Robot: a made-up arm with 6 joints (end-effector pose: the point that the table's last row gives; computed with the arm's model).
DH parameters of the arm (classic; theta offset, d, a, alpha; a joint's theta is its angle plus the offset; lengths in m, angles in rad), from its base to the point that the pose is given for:
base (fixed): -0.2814 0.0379 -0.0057 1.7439
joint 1: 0 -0.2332 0.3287 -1.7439
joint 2: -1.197 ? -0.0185 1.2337
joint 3: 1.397 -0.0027 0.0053 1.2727
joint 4: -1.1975 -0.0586 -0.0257 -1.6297
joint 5: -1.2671 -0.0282 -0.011 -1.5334
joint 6: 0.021 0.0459 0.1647 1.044
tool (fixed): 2.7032 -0.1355 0 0
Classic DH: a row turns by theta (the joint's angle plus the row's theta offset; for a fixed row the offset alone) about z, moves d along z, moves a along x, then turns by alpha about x.
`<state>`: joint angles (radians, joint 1 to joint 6).
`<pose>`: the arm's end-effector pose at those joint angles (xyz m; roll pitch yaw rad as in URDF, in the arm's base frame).
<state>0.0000 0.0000 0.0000 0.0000 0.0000 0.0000</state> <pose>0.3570 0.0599 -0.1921 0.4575 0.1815 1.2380</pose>
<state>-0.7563 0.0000 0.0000 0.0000 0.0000 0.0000</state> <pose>0.1105 0.1596 -0.3484 1.2087 0.1218 1.4937</pose>
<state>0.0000 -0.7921 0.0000 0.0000 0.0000 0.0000</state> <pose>0.3115 0.0932 -0.1921 0.4575 0.1815 0.4459</pose>
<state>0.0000 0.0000 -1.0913 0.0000 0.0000 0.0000</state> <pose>0.3406 0.2322 -0.1934 1.1217 -0.6287 0.6757</pose>
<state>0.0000 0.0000 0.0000 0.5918 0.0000 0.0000</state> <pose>0.4322 0.0395 -0.1668 -0.1325 0.0931 1.1189</pose>
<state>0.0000 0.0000 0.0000 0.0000 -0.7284 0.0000</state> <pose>0.2582 0.1045 -0.1921 0.4575 0.1815 0.5096</pose>
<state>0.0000 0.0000 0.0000 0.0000 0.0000 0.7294</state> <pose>0.3530 0.1815 -0.2694 0.7389 -0.4947 1.2197</pose>
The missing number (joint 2, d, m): -0.1281
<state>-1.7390 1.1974 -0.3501 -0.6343 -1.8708 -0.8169</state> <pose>0.0668 0.1502 -0.1683 2.2629 -0.0846 -3.0191</pose>
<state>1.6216 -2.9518 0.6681 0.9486 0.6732 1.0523</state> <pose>0.2773 0.0215 0.2305 1.4016 -1.0406 -1.3374</pose>
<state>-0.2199 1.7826 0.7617 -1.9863 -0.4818 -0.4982</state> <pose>0.4051 0.1259 0.0217 2.7819 0.6835 -1.8851</pose>
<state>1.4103 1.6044 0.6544 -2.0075 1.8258 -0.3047</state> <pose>0.2752 -0.0841 0.2811 2.0683 0.1982 2.9321</pose>
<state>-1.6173 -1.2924 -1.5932 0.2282 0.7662 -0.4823</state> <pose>-0.2040 0.2562 -0.3022 0.6937 0.8342 0.1646</pose>
